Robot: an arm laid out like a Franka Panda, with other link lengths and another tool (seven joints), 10 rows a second.
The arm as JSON. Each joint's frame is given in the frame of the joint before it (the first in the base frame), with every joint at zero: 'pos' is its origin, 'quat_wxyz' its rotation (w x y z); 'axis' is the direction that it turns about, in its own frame. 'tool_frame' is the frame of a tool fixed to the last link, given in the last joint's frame.
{
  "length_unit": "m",
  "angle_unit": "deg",
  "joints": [
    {
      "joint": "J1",
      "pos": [
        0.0,
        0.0,
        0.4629
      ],
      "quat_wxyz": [
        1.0,
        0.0,
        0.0,
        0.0
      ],
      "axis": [
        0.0,
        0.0,
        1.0
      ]
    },
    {
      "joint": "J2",
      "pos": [
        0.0,
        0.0,
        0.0
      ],
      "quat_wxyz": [
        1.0,
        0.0,
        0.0,
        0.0
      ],
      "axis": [
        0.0,
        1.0,
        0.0
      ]
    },
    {
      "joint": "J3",
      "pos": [
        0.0,
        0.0,
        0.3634
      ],
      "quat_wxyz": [
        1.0,
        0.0,
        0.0,
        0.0
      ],
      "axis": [
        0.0,
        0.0,
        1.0
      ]
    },
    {
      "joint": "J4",
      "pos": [
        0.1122,
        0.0,
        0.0
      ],
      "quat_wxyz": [
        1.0,
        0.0,
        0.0,
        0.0
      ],
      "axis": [
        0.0,
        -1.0,
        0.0
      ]
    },
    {
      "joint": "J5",
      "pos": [
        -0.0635,
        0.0,
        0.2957
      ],
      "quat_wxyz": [
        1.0,
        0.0,
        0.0,
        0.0
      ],
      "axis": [
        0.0,
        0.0,
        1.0
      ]
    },
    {
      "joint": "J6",
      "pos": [
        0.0,
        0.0,
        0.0
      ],
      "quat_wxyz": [
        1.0,
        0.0,
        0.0,
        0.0
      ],
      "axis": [
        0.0,
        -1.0,
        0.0
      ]
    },
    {
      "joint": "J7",
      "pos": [
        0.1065,
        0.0,
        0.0
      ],
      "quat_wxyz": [
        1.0,
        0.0,
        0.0,
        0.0
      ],
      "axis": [
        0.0,
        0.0,
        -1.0
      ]
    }
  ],
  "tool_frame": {
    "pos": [
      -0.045,
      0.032,
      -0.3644
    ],
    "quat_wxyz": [
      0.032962,
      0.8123,
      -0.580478,
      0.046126
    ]
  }
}
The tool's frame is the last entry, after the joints.
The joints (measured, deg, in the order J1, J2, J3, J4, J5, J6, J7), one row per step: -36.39 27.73 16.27 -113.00 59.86 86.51 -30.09; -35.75 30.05 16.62 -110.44 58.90 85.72 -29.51; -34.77 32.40 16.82 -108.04 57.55 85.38 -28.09; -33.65 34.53 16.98 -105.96 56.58 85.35 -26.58; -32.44 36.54 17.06 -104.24 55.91 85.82 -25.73; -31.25 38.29 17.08 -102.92 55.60 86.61 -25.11; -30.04 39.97 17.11 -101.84 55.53 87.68 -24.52
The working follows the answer.
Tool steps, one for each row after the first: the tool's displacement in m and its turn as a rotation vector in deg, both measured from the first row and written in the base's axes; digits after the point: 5 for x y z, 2 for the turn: 0.00271 0.00248 -0.00527 0.52 0.25 1.72; 0.00445 0.00635 -0.01527 0.36 1.53 3.52; 0.00730 0.01208 -0.02518 0.13 2.91 4.94; 0.01100 0.01879 -0.03726 -0.20 3.77 5.99; 0.01551 0.02611 -0.04931 -0.56 4.47 6.59; 0.02064 0.03455 -0.06197 -0.92 5.22 6.90
Tool pose at each row, in the base's axes (x y z in m, rotation vector in deg; rounded; the steps above come from the unrounded poses): 0.47785 0.15656 0.45571 -82.65 80.56 64.76; 0.48057 0.15904 0.45044 -83.65 79.35 66.34; 0.48230 0.16291 0.44044 -84.80 79.28 68.50; 0.48515 0.16864 0.43052 -85.63 79.54 70.48; 0.48885 0.17535 0.41845 -86.42 79.74 71.71; 0.49336 0.18268 0.40640 -86.91 80.12 72.52; 0.49850 0.19111 0.39374 -87.13 80.72 73.18

